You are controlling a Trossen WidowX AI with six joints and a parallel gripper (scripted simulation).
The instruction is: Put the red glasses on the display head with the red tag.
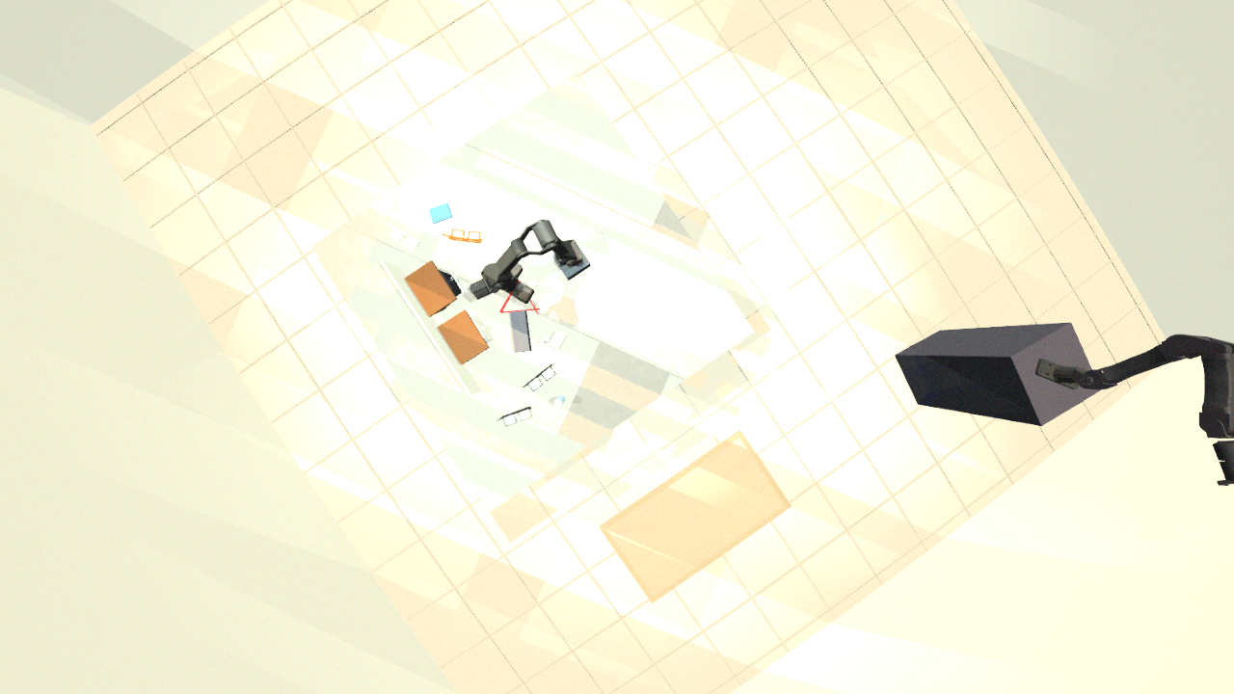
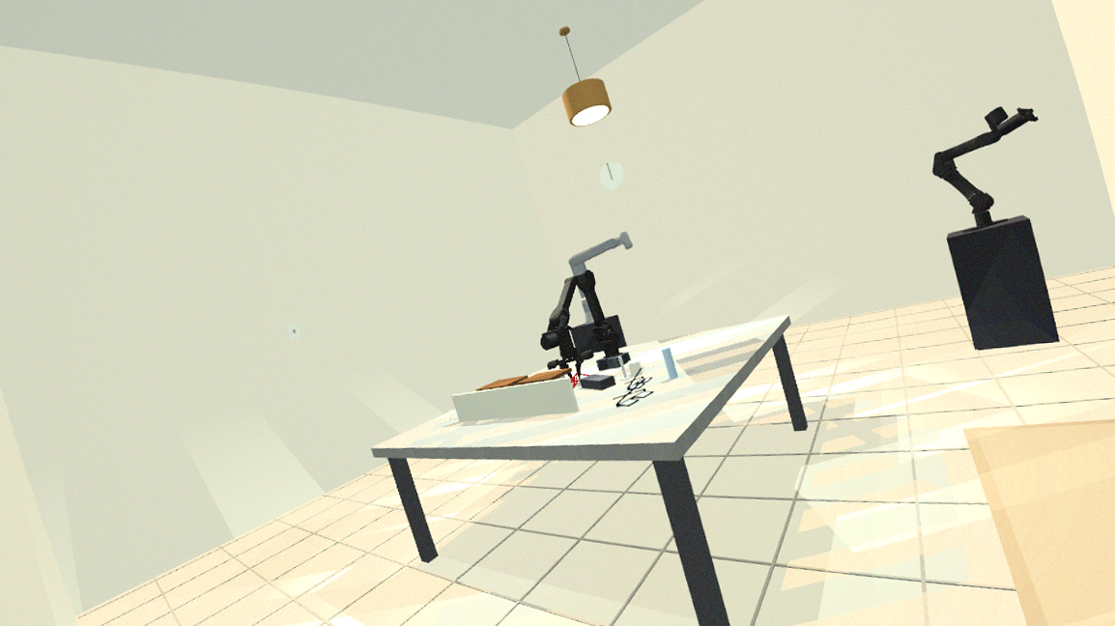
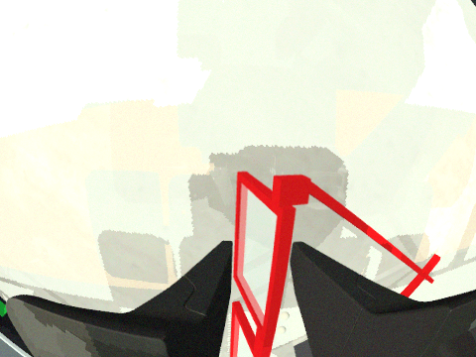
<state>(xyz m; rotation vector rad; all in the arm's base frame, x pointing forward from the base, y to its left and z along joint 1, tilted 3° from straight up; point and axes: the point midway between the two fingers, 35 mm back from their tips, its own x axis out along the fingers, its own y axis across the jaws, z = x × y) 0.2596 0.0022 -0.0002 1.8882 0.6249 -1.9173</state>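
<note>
Right now my gripper tip is 6 cm past the pale box, 26 cm to the right of it and 1 cm below it. The rest, counted from my gripper tip: long white wall (35 cm ahead, 4 cm above); dark box (6 cm ahead, 16 cm to the left); blue square (14 cm ahead, 42 cm to the right, 1 cm below).
</note>
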